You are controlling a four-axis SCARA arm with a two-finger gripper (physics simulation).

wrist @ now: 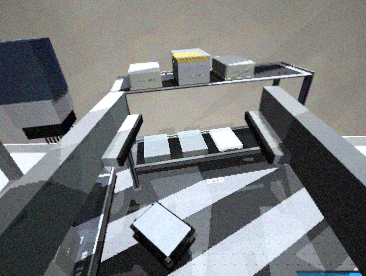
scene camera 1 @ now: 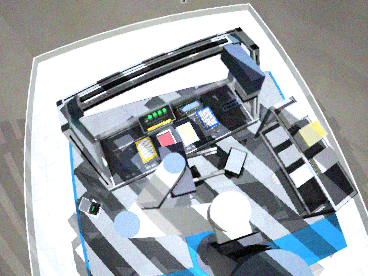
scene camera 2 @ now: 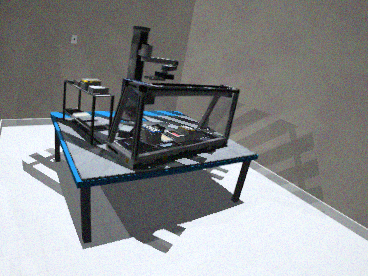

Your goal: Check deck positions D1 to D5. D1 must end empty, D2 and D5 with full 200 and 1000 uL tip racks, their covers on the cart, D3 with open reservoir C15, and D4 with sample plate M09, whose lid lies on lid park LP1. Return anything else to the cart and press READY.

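Places are measured from the arm's base along level axes (x left, y back, z up), in centimetres.
Where they show: gripper, fingertip midpoint: (wrist: 192, 104) (scene camera 1: 220, 160) (scene camera 2: 146, 77).
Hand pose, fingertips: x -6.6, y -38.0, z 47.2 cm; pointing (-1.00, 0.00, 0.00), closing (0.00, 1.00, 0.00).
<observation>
Each offset is from my fingertips to the top centre of the thing. "spot": to the spot under its first point.
My gripper (scene camera 1: 209, 163) (scene camera 2: 162, 77) (wrist: 192, 104) is open and empty, high above the table in front of the deck. In scene camera 1, D1 at the deck's left looks bare. To its right stand a yellow-rimmed tip rack @(dx +29.1, dy -27.4, dz -34.6 cm) (scene camera 1: 146, 149), a reservoir with pink content @(dx +16.9, dy -29.7, dz -38.0 cm) (scene camera 1: 166, 139), a cream plate @(dx +4.7, dy -32.0, dz -39.7 cm) (scene camera 1: 187, 133) and a blue-rimmed tip rack @(dx -7.4, dy -34.3, dz -31.3 cm) (scene camera 1: 207, 117). Lid park LP1 bears a pale lid @(dx -16.2, dy -8.7, dz -40.1 cm) (scene camera 1: 235, 161) (wrist: 162, 227), ahead of and below the fingers. The READY panel @(spot: dx +65.3, dy -2.2, dz -36.6 cm) (scene camera 1: 93, 208) shows green at the left. Labels are too blurred to read.
The cart @(dx -47.1, dy +5.8, dz -10.3 cm) (scene camera 2: 93, 120) bears a white box @(dx -43.2, dy -13.3, dz -6.7 cm) (wrist: 145, 75), a yellow-topped box @(dx -45.8, dy -0.5, dz -4.9 cm) (wrist: 191, 70) and a grey box @(dx -48.4, dy +12.2, dz -6.7 cm) (wrist: 233, 68) above, and three flat pale pieces below. The pipetting head @(spot: dx -24.1, dy -36.9, dz +2.7 cm) (scene camera 1: 243, 67) (wrist: 32, 75) hangs at the deck's right end. A display @(spot: dx +17.7, dy -43.5, dz -34.5 cm) (scene camera 1: 159, 117) stands behind the deck.
</observation>
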